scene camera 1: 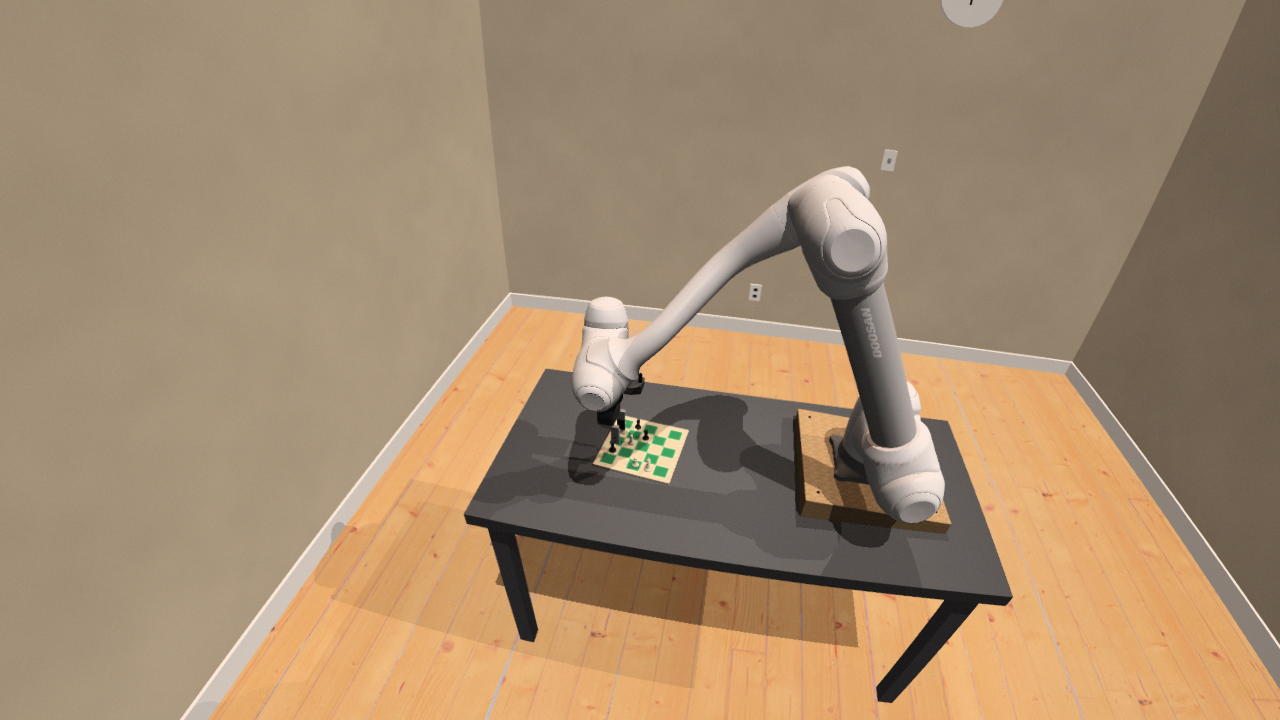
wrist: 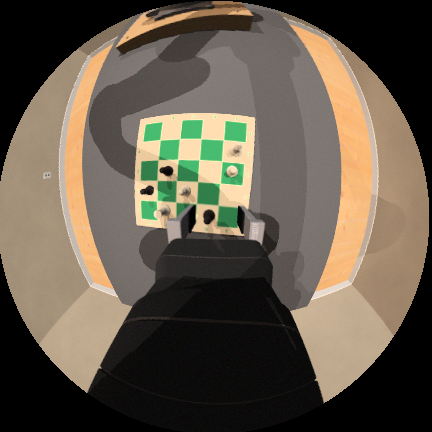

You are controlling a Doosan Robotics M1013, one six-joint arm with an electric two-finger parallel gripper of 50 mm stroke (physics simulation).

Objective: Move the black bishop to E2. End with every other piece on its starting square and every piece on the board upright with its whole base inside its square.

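Places are measured from the arm's base along level axes (x ahead, y left, z up), in millimetres.
Where they show: gripper, fingertip midpoint: [scene camera 1: 618, 435] [wrist: 216, 213]; arm's base at its link origin: [scene camera 1: 862, 463].
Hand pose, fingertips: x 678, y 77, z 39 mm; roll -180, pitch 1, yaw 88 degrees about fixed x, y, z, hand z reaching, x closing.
Note:
Each offset is from my fingertips to the centre of the thing.
The green-and-cream chessboard {50 mm right, 58 mm back, 80 mm down} [scene camera 1: 677, 449] [wrist: 198, 117] lies on the table. My gripper [scene camera 1: 617, 428] [wrist: 216, 213] points down over its far edge, open and holding nothing. A black piece {16 mm right, 22 mm ahead, 55 mm down} [scene camera 1: 612, 446] [wrist: 208, 216] stands on a cream square in the edge row and shows between the fingers in the wrist view. Two other black pieces, one {86 mm right, 61 mm back, 61 mm down} [scene camera 1: 645, 435] [wrist: 166, 171] farther in and one {127 mm right, 29 mm back, 61 mm down} [scene camera 1: 638, 423] [wrist: 146, 190] at the side, are upright. I cannot tell which black piece is the bishop. The square labels are too small to read, so E2 cannot be identified by label.
A white piece {98 mm right, 10 mm ahead, 60 mm down} [wrist: 163, 212] stands beside the left finger in the wrist view. Another white piece {56 mm right, 24 mm back, 61 mm down} [scene camera 1: 630, 439] [wrist: 185, 191] stands near the middle. Two more, a round-topped one {25 mm left, 54 mm back, 61 mm down} [scene camera 1: 634, 462] [wrist: 232, 171] and a taller one {33 mm left, 91 mm back, 55 mm down} [scene camera 1: 647, 465] [wrist: 236, 150], stand near the right edge in the wrist view.

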